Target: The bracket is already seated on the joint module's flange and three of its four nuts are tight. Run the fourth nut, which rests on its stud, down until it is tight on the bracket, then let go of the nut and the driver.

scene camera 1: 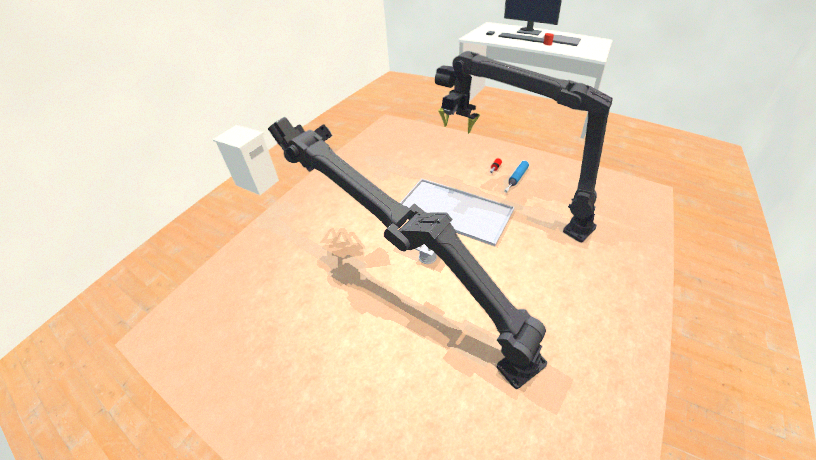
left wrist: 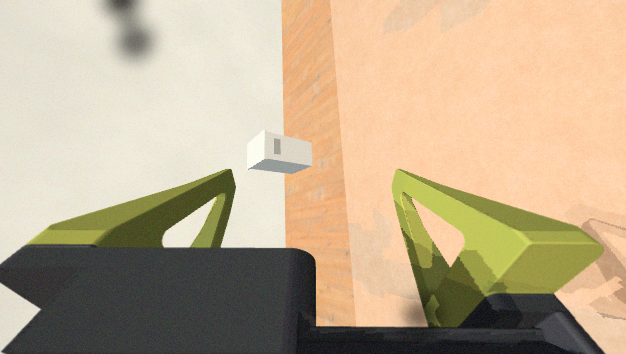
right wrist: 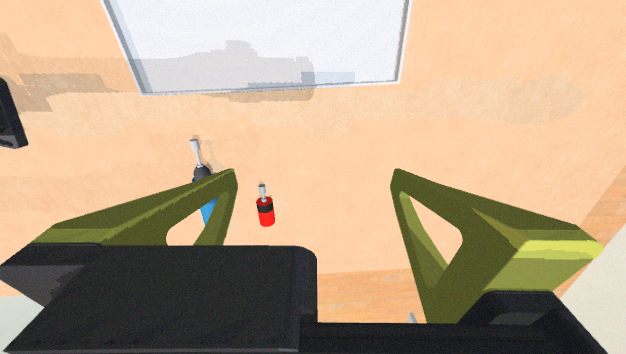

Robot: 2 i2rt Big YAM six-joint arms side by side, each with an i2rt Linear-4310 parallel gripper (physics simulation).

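Places are measured from the left arm's base along level axes (x ahead, y left, z up), in millimetres.
Pixels of known places: left gripper, fingertip midpoint: [left wrist: 313, 177]; right gripper, fingertip midpoint: [scene camera 1: 457, 130] [right wrist: 313, 177]; left arm's base at its link origin: [scene camera 1: 521, 365]; right arm's base at its link origin: [scene camera 1: 579, 229].
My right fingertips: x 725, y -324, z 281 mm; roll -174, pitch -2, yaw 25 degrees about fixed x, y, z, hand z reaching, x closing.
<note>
For each thing: its top centre in the pictures, then the offset to it from my right fingertips. "*": a spot on its surface instead.
- joint module at its top centre: [scene camera 1: 427, 242] 248 mm back, 311 mm left, 206 mm down
- short red driver at its top centre: [right wrist: 263, 209] [scene camera 1: 495, 163] 5 mm ahead, 234 mm right, 246 mm down
- longer blue driver at a spot on its surface: [right wrist: 208, 211] [scene camera 1: 518, 169] * 95 mm back, 277 mm right, 240 mm down
The joint module [scene camera 1: 427, 258] stands on the mat below the left arm's elbow in scene camera 1. The arm hides most of the bracket [scene camera 1: 424, 249] on top; its nuts cannot be made out. A short red driver [scene camera 1: 497, 164] [right wrist: 266, 214] and a longer blue driver [scene camera 1: 519, 172] [right wrist: 208, 211] lie on the mat, both with silver sockets. My right gripper [scene camera 1: 457, 129] [right wrist: 313, 177] is open and empty, high above the mat beyond the drivers. My left gripper [left wrist: 313, 177] is open and empty, raised at the left; its fingers are hidden in scene camera 1.
A shallow white tray [scene camera 1: 505, 225] [right wrist: 404, 45] with a grey rim lies between the joint module and the drivers. A white box [scene camera 1: 245, 160] [left wrist: 287, 152] stands by the wall. A white desk [scene camera 1: 537, 49] with a monitor [scene camera 1: 532, 10] and a red cup [scene camera 1: 548, 38] stands at the back.
</note>
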